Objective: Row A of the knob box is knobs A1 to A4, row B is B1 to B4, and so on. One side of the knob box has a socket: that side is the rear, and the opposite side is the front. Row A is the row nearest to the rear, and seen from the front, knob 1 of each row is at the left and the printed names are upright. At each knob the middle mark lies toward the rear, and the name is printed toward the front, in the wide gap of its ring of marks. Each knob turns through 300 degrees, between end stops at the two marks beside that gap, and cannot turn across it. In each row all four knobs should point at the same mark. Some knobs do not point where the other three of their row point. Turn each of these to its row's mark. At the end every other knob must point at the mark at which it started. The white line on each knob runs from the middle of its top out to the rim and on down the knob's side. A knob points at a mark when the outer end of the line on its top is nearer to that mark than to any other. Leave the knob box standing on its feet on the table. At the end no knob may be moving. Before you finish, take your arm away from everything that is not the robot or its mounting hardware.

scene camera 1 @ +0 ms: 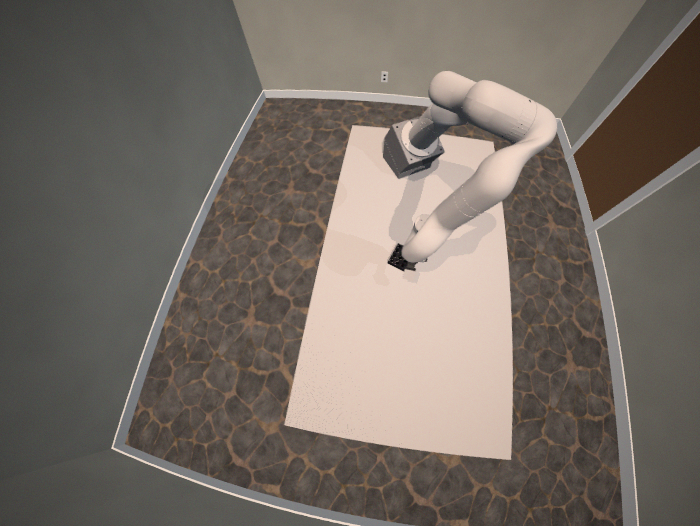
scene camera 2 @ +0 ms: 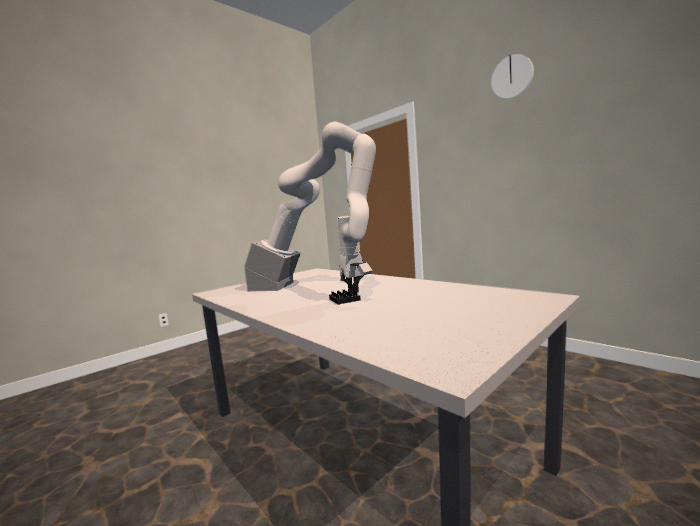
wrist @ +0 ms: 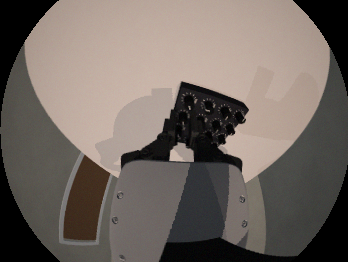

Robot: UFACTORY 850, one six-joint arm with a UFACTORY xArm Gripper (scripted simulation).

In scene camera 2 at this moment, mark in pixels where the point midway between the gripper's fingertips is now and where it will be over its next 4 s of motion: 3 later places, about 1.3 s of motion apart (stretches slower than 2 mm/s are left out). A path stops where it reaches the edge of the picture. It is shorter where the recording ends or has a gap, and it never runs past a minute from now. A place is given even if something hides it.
My gripper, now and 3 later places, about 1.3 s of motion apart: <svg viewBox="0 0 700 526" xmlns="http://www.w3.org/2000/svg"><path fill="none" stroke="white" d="M353 292L343 284L338 289L338 294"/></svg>
